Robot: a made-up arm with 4 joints.
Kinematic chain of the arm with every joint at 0, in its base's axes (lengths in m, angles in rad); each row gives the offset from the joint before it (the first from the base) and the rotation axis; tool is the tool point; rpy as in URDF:
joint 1: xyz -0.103 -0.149 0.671 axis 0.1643 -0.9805 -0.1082
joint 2: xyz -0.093 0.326 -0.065 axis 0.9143 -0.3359 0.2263
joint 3: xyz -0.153 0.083 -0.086 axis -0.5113 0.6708 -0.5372
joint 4: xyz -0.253 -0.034 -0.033 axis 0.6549 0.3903 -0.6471
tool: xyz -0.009 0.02 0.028 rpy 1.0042 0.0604 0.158
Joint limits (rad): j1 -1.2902..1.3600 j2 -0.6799..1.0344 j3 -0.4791..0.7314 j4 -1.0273..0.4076
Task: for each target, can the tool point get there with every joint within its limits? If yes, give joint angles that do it. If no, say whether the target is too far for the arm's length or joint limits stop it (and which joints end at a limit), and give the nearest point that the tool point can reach.
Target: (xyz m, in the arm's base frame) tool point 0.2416 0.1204 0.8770
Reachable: no: joint limits stop it (at a limit: joint 1, joint 2, joint 3, joint 4) | nearest point 0.0832 0.4158 0.3290 | short by 0.642 m
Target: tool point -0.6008 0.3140 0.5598
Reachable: yes | joints 0.0395 -0.0438 0.3863 -0.2698
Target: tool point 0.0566 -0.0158 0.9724
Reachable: no: joint limits stop it (at a limit: joint 1, joint 2, joint 3, joint 4) | nearest point -0.3952 0.2262 1.0908 | short by 0.526 m
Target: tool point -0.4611 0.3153 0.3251
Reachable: yes | joints 0.5345 0.7911 0.3132 -0.5522
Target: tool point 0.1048 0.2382 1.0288
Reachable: no: joint limits stop it (at a limit: joint 1, joint 3, joint 4) | nearest point -0.3812 0.2801 1.0811 | short by 0.491 m
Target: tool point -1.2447 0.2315 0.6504
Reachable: no: too far | nearest point -0.7004 0.2086 0.6793 | short by 0.546 m
